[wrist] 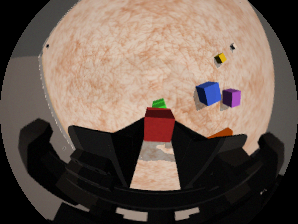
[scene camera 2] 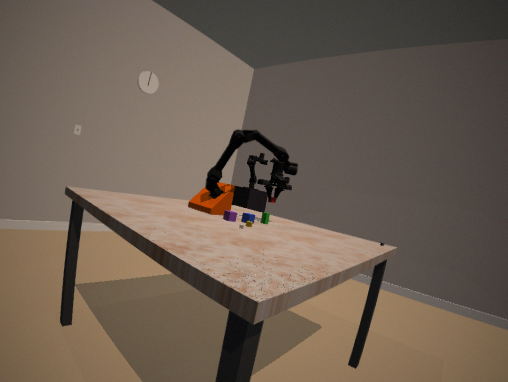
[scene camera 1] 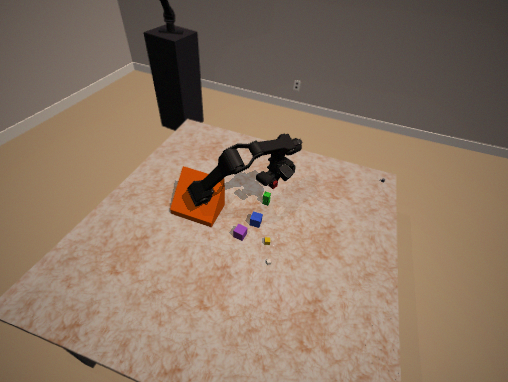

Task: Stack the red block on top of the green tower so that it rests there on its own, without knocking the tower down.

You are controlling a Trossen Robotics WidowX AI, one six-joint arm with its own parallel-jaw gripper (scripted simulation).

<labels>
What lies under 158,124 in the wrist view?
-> A red block.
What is my gripper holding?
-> A red block.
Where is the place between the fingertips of my gripper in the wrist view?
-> At 158,121
</labels>
